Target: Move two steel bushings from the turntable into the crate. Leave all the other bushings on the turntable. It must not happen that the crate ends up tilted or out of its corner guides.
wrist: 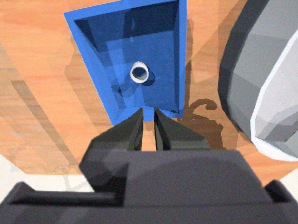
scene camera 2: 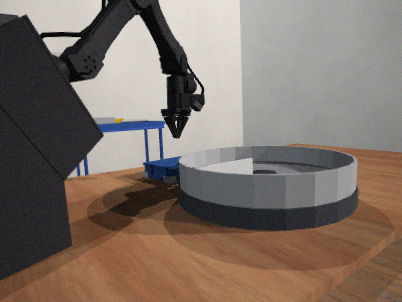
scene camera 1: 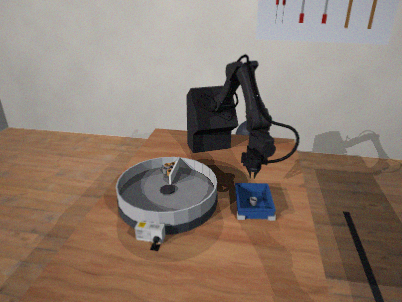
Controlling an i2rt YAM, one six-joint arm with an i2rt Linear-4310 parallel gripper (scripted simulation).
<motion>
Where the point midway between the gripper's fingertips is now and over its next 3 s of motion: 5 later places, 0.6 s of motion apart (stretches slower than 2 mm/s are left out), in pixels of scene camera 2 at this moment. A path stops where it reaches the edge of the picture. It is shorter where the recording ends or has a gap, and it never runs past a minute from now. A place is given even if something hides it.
My gripper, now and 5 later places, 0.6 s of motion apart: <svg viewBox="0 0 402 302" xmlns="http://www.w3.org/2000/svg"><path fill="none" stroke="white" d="M176 138L187 140L210 144L236 153L236 153L238 152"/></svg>
</motion>
